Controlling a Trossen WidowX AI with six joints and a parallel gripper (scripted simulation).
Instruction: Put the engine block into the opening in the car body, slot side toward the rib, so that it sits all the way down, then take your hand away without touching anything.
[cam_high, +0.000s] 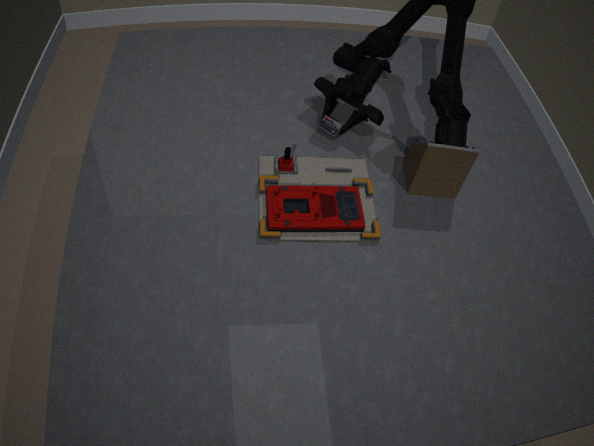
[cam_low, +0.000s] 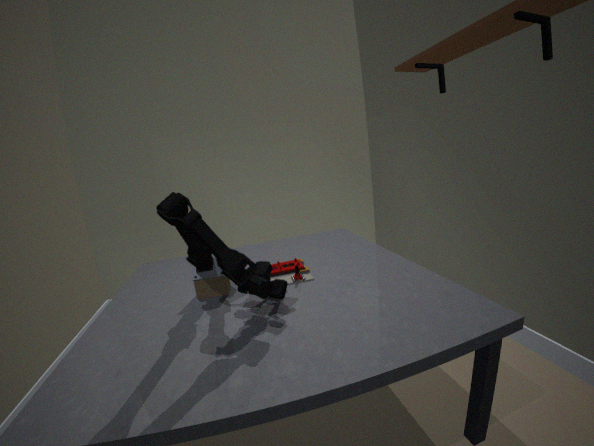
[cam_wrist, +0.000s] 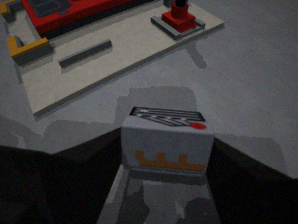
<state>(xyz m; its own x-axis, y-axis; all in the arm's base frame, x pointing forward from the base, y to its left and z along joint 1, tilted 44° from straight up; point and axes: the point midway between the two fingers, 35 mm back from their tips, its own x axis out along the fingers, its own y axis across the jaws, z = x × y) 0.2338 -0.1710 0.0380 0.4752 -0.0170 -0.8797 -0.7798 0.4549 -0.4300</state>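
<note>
Now: gripper tip right at the engine block.
</note>
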